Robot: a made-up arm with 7 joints. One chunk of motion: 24 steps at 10 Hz.
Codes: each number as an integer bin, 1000 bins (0 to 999) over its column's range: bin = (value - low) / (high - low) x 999, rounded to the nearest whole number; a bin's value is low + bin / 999 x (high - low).
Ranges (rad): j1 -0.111..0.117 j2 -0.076..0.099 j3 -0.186..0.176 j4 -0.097..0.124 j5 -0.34..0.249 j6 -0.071..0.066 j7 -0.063..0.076
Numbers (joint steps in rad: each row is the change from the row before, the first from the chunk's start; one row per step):
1: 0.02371 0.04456 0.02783 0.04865 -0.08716 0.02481 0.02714
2: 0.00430 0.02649 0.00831 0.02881 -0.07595 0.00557 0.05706
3: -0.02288 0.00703 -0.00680 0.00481 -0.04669 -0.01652 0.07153
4: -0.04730 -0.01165 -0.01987 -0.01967 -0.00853 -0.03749 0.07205
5: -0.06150 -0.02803 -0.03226 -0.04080 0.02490 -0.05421 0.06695
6: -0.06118 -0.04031 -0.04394 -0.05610 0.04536 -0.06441 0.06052
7: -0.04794 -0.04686 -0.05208 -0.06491 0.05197 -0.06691 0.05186
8: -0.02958 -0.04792 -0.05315 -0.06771 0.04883 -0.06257 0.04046
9: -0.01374 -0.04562 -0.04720 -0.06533 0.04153 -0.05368 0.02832
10: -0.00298 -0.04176 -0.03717 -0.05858 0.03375 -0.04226 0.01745
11: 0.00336 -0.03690 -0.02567 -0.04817 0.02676 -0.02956 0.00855
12: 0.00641 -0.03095 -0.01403 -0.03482 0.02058 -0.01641 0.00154
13: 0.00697 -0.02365 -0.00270 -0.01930 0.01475 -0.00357 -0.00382
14: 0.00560 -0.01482 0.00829 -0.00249 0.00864 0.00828 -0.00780
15: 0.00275 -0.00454 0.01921 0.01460 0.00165 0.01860 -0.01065
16: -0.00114 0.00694 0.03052 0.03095 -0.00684 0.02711 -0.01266
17: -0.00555 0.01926 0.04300 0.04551 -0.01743 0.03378 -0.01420
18: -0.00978 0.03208 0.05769 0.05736 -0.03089 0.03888 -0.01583
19: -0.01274 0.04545 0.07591 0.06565 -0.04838 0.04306 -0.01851
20: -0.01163 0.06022 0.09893 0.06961 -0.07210 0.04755 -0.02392
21: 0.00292 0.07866 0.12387 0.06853 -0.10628 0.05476 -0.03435
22: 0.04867 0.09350 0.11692 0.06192 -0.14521 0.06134 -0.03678
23: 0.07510 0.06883 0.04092 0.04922 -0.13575 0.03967 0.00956
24: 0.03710 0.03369 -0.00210 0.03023 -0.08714 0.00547 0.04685
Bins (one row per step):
1: 590 688 590 658 429 699 648
2: 505 585 536 569 448 558 863
3: 386 474 495 460 497 397 967
4: 279 367 458 350 562 244 971
5: 217 274 424 254 619 122 934
6: 218 204 392 185 654 48 888
7: 276 166 370 145 665 30 826
8: 357 160 367 132 659 61 744
9: 426 173 383 143 647 126 656
10: 473 195 411 174 634 210 578
11: 501 223 442 221 622 302 514
12: 514 257 475 281 612 398 464
13: 517 299 506 351 602 492 425
14: 511 349 536 427 591 578 397
15: 498 408 566 504 579 653 376
16: 481 473 598 578 565 715 362
17: 462 544 632 644 547 764 351
18: 444 617 673 698 524 801 339
19: 431 693 723 735 495 832 320
20: 435 778 786 753 454 864 281
21: 499 883 855 748 396 917 206
22: 700 968 836 718 330 965 188
23: 815 827 626 661 346 807 521
24: 649 626 508 575 429 558 789

